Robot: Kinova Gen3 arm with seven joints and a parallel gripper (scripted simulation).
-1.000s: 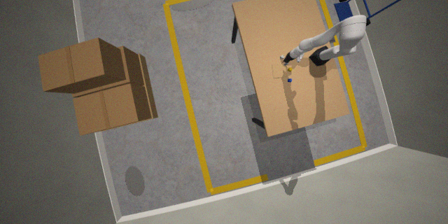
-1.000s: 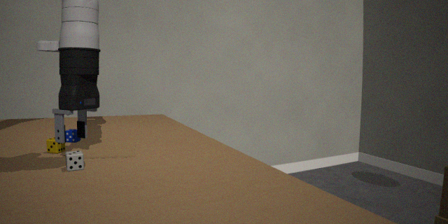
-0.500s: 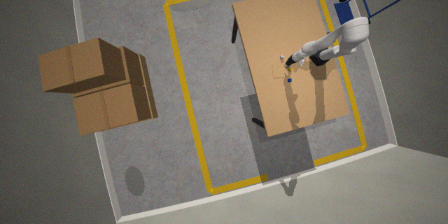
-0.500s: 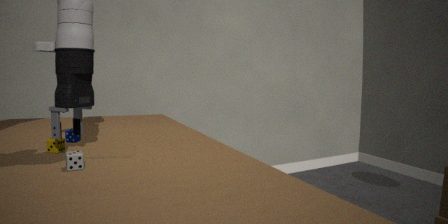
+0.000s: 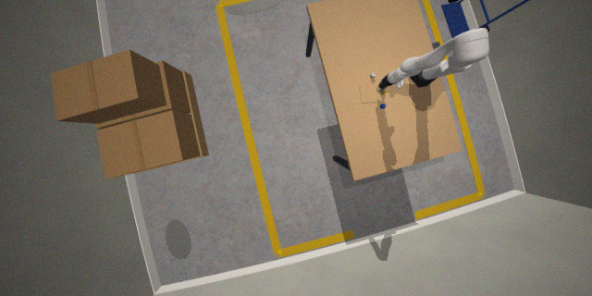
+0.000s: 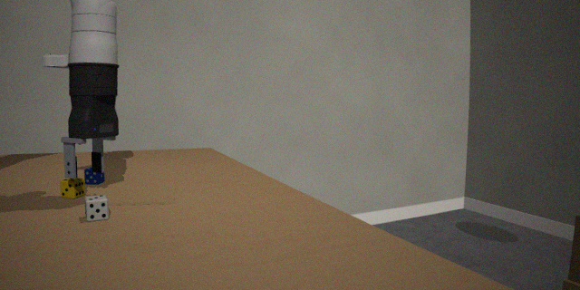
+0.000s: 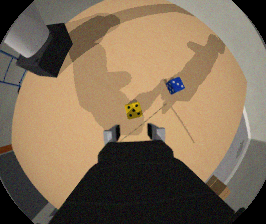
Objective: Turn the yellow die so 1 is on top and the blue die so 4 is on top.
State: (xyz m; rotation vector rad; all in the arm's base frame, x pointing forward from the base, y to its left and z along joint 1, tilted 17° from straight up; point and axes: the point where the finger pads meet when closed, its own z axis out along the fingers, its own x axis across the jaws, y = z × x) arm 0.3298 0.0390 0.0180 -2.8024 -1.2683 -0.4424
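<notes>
My hand is 30 mm past the yellow die, 20 mm to the right of it and 40 mm above it. Round my hand: white die (30 mm ahead, 120 mm to the right, 40 mm below); then tan mat (80 mm ahead, 20 mm to the left, 60 mm below); then blue die (130 mm to the left, 40 mm below).
</notes>
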